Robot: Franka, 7 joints.
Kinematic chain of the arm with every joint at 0, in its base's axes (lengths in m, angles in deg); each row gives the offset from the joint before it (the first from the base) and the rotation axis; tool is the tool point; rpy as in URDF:
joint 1: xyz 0 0 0.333 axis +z
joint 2: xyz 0 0 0 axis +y
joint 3: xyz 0 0 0.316 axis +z
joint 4: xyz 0.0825 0 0 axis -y
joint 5: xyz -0.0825 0 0.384 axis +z
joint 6: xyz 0 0 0 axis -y
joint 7: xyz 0.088 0 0 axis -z
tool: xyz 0 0 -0.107 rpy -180 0 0
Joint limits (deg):
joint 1: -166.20..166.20
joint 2: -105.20..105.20
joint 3: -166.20..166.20
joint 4: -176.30..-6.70
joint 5: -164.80..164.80
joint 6: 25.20..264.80
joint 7: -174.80..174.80
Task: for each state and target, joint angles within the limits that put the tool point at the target. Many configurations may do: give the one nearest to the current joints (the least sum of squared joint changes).
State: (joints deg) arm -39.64 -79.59 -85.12 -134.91 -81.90 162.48 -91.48
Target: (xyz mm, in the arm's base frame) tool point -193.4 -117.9 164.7
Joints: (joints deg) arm -87.39 -45.02 -111.26 -176.29 -86.57 154.30 -91.48
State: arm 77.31 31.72 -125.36 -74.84 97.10 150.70 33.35
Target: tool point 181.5 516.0 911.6
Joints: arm 113.81 65.56 -129.55 -65.23 97.48 157.71 33.35
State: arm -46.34 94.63 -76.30 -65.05 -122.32 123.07 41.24
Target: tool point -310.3 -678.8 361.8
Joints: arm -62.25 86.59 -86.64 -85.80 -120.28 122.96 41.24
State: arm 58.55 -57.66 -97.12 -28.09 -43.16 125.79 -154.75
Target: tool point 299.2 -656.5 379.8
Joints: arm 67.04 -65.10 -101.65 -74.48 -37.61 102.43 -154.75
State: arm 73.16 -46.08 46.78 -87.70 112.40 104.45 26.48
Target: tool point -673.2 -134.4 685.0
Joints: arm 61.61 -63.89 69.30 -75.93 114.34 106.01 26.48
